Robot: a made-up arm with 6 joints.
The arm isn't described. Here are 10 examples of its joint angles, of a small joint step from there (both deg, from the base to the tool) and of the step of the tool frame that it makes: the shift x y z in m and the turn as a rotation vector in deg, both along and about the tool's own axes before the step.
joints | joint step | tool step
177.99 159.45 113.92 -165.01 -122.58 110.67 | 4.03 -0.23 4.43 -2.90 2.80 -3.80 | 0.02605 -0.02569 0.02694 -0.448 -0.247 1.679
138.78 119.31 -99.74 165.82 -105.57 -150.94 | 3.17 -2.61 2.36 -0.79 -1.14 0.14 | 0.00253 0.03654 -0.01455 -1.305 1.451 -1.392
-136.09 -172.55 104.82 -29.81 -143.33 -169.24 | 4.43 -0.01 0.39 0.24 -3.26 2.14 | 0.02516 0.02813 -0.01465 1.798 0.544 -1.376
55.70 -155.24 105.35 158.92 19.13 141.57 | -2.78 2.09 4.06 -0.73 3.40 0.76 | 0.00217 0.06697 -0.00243 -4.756 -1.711 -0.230
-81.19 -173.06 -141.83 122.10 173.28 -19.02 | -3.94 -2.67 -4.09 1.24 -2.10 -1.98 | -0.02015 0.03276 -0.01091 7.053 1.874 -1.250
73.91 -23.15 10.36 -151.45 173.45 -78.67 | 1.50 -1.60 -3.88 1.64 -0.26 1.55 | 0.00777 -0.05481 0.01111 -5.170 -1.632 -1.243
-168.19 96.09 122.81 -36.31 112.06 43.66 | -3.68 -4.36 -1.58 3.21 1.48 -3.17 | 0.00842 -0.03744 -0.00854 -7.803 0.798 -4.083
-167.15 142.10 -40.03 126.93 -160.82 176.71 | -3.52 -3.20 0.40 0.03 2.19 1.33 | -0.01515 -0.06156 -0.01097 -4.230 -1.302 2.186
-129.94 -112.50 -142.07 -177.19 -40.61 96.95 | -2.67 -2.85 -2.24 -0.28 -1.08 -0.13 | 0.00088 -0.03694 -0.00865 4.284 1.066 1.663
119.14 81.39 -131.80 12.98 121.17 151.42 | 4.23 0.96 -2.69 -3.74 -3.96 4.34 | -0.00099 -0.01025 -0.01655 -2.385 5.844 7.406
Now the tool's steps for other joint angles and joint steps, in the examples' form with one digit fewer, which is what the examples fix.
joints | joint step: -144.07 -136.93 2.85 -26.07 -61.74 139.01 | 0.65 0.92 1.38 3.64 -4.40 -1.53
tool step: -0.0073 -0.0085 -0.0256 -3.38 -0.19 0.33
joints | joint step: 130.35 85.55 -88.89 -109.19 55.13 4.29 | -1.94 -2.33 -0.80 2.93 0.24 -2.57
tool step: -0.0023 -0.0233 0.0282 0.96 0.99 0.49
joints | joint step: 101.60 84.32 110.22 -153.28 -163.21 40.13 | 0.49 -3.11 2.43 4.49 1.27 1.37
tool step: -0.0016 -0.0019 0.0232 2.00 0.81 -2.53
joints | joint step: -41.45 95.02 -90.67 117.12 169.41 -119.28 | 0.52 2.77 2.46 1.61 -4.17 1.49
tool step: 0.0259 0.0283 0.0200 8.16 -1.26 0.43
